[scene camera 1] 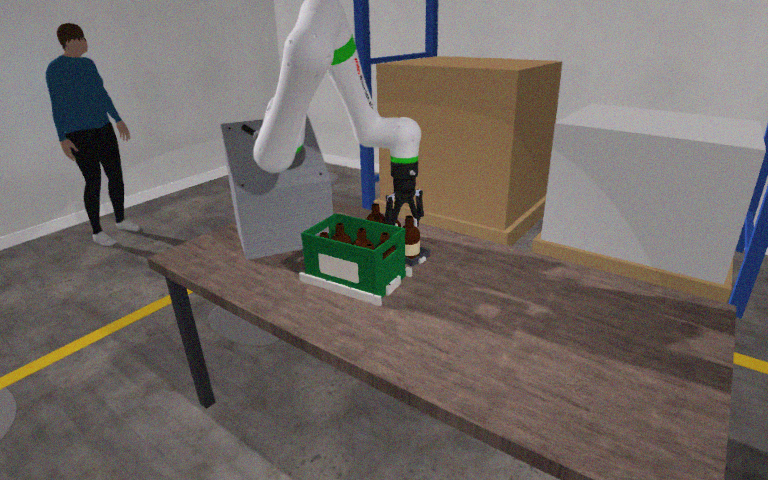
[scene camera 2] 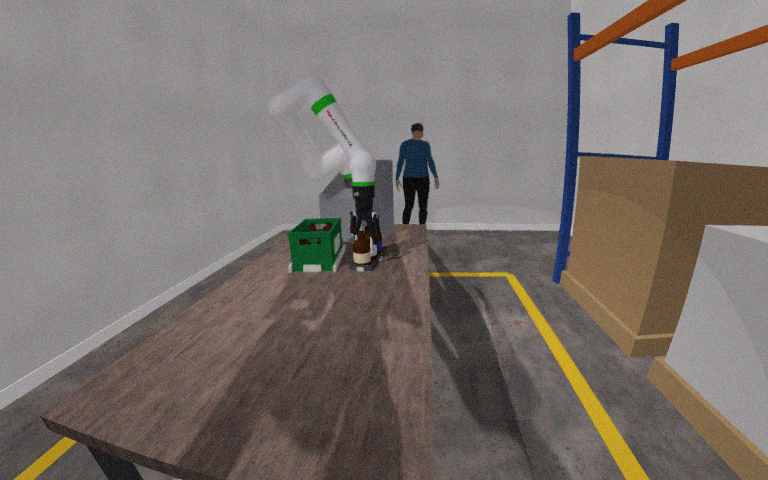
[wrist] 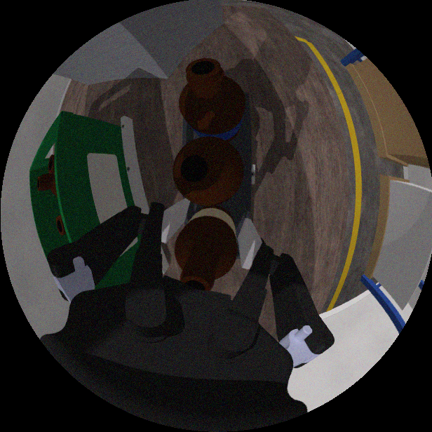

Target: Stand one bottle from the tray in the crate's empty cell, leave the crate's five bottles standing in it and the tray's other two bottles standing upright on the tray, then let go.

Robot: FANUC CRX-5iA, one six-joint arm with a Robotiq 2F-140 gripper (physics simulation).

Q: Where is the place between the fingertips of my gripper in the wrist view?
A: At 214,219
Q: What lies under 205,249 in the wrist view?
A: A cream-labelled bottle.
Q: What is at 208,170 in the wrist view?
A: A white-labelled bottle.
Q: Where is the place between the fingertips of my gripper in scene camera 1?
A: At 404,238
